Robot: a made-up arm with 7 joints.
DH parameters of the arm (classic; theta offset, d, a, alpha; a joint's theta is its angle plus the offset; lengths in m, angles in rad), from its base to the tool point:
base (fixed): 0 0 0 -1.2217
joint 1: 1.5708 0 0 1.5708
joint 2: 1.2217 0 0 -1.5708
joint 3: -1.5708 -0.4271 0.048 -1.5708
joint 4: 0 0 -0.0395 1.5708
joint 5: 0 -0.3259 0 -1.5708
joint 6: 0 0 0 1.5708
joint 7: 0 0 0 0
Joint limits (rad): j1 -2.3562..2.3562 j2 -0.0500..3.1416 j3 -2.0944..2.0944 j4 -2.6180..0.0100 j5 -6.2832..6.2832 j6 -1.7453..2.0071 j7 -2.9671..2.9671
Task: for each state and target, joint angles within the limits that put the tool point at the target. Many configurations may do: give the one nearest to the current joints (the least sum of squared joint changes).
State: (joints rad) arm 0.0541 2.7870 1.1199 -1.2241 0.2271 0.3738 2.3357
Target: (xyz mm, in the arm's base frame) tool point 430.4 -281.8 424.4
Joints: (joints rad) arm 0.6117 3.1416 1.3710 -1.2333 0.2271 0.3738 2.3357
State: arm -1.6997 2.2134 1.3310 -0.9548 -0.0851 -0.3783 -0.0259
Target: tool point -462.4 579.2 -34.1
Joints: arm -2.0678 2.3984 1.4859 -0.6499 -0.0851 -0.3783 -0.0259
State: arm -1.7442 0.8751 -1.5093 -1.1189 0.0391 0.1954 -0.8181
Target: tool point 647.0 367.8 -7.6
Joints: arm -1.3844 1.1064 -1.6234 -0.6182 0.0391 0.1954 -0.8181
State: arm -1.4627 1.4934 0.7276 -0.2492 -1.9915 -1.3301 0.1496
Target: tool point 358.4 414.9 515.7
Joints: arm -2.0514 1.1077 0.5433 -0.4733 -1.9915 -1.3301 0.1496
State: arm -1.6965 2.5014 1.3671 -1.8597 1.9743 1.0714 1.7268
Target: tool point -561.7 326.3 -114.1
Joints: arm -1.9690 2.5173 1.5246 -1.2739 1.9743 1.0714 1.7268
